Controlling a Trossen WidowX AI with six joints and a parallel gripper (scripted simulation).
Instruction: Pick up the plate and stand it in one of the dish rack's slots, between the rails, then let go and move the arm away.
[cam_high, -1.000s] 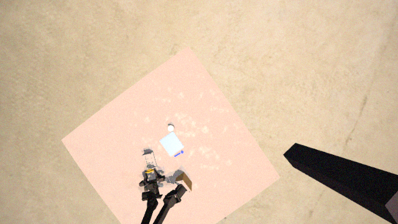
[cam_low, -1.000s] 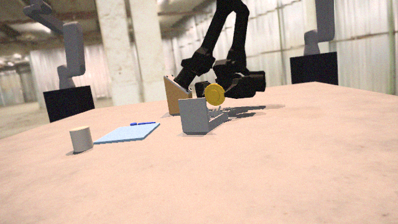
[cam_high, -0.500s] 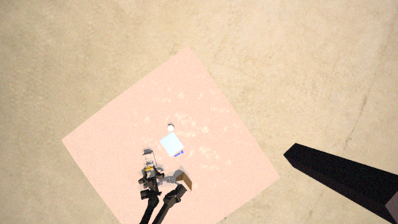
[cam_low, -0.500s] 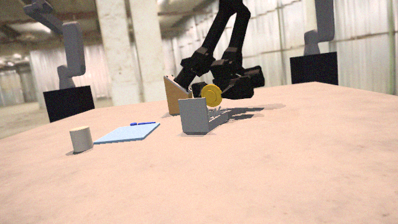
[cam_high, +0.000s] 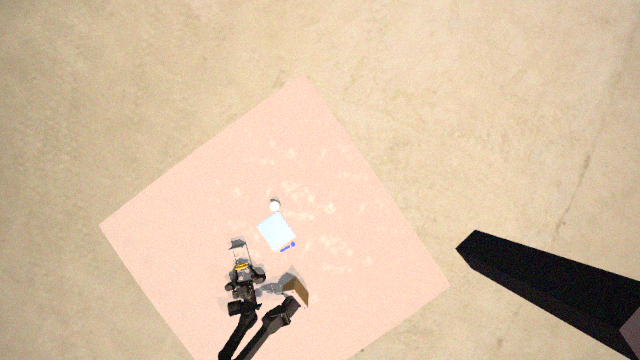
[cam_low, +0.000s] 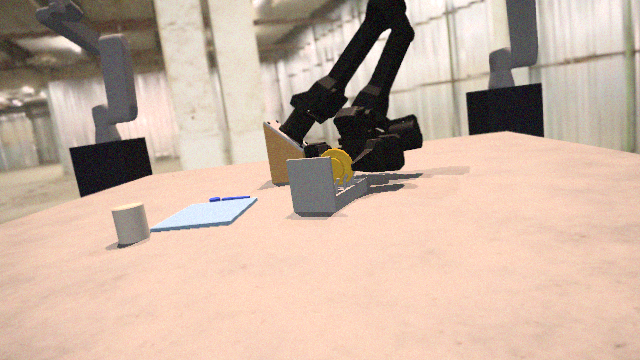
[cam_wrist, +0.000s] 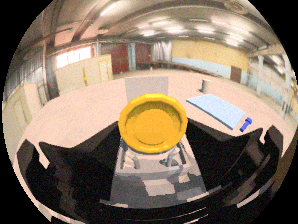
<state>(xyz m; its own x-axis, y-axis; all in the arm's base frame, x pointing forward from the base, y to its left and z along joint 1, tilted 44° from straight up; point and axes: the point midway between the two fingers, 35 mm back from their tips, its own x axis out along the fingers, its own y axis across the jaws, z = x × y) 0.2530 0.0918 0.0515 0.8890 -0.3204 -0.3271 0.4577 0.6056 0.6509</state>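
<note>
The grey dish rack is 20 mm ahead of my gripper tip, 10 mm to the right of it and 20 mm below it. The rest, counted from my gripper tip: light blue mat: 10 mm ahead, 220 mm to the right, 50 mm below; yellow plate: 10 mm behind; blue spoon: 90 mm behind, 210 mm to the right, 40 mm below.
</note>
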